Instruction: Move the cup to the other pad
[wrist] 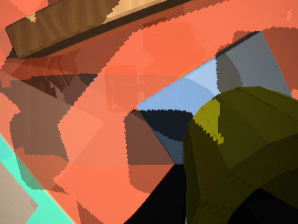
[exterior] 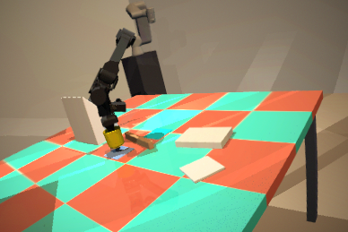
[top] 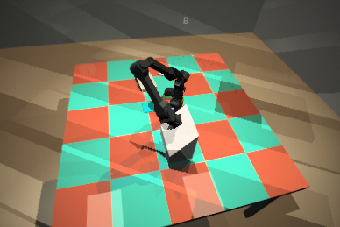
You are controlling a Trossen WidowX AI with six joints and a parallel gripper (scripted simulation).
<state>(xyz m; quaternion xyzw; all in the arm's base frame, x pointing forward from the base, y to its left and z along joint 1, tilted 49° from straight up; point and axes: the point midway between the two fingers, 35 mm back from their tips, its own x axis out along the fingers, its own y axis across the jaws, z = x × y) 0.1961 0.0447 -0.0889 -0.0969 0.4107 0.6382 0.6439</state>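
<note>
Right now my gripper tip is 50 mm short of the cyan pad, 180 mm to the right of it and 70 mm above it. Round my gripper tip: wooden bar 40 mm ahead, 80 mm to the left, 60 mm below; grey-blue pad 30 mm ahead, 20 mm to the right, 70 mm below; yellow cup 20 mm ahead, 10 mm to the right.
</note>
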